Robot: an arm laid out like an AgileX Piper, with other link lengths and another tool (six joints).
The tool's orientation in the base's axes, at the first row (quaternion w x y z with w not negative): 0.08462 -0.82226 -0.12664 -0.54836
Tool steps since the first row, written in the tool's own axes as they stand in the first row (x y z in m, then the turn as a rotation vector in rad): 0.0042 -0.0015 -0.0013 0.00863 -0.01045 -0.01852; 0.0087 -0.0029 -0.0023 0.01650 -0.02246 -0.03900; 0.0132 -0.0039 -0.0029 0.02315 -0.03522 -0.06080; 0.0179 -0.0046 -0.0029 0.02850 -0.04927 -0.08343; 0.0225 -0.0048 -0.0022 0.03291 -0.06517 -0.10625; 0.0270 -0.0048 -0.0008 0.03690 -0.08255 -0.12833
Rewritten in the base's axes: -0.0001 0.0016 0.0044 -0.01629 0.00581 0.01509; 0.0003 0.0031 0.0089 -0.03505 0.01248 0.03023; 0.0011 0.0044 0.0133 -0.05564 0.01935 0.04475; 0.0026 0.0056 0.0176 -0.07783 0.02708 0.05839; 0.0049 0.0066 0.0216 -0.10109 0.03640 0.07123; 0.0077 0.0075 0.0252 -0.12430 0.04730 0.08340
